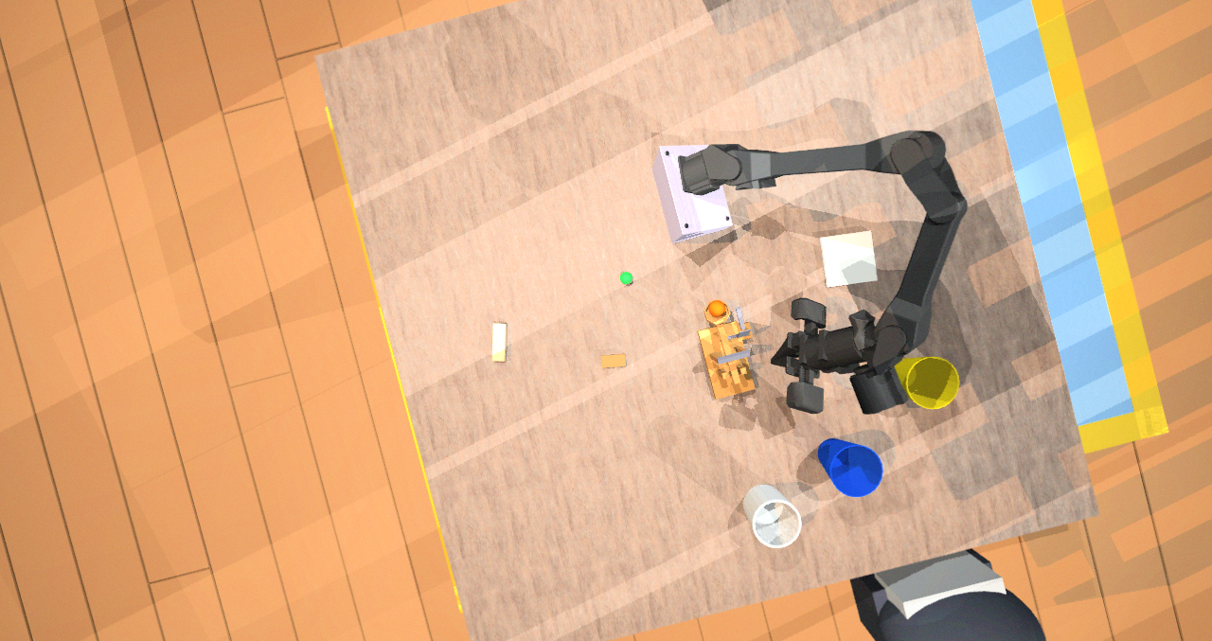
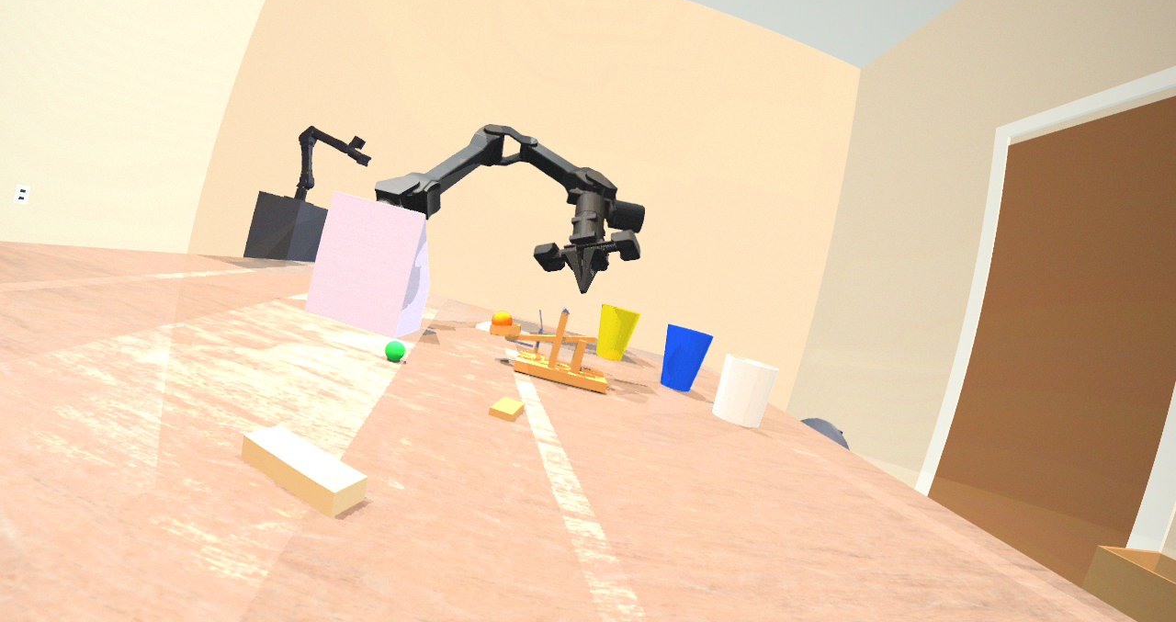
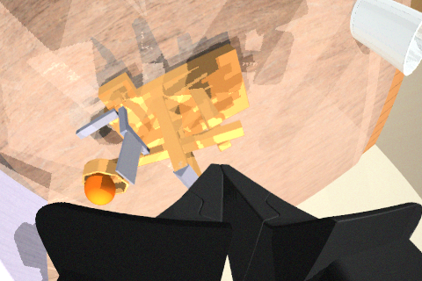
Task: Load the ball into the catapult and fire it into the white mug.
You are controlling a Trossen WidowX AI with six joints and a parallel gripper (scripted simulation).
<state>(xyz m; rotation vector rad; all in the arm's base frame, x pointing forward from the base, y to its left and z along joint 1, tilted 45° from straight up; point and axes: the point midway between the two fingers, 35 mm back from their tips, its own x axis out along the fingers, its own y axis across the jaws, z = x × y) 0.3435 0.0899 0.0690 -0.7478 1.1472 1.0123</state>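
My gripper tip is 11 cm past the orange ball, 7 cm to the left of it and 8 cm above it. From my gripper tip the other things lie so: catapult (4 cm behind, 4 cm to the right, 8 cm below); then white sheet (16 cm behind, 21 cm to the left, 13 cm below); then blue cup (22 cm ahead, 13 cm to the left, 11 cm below).
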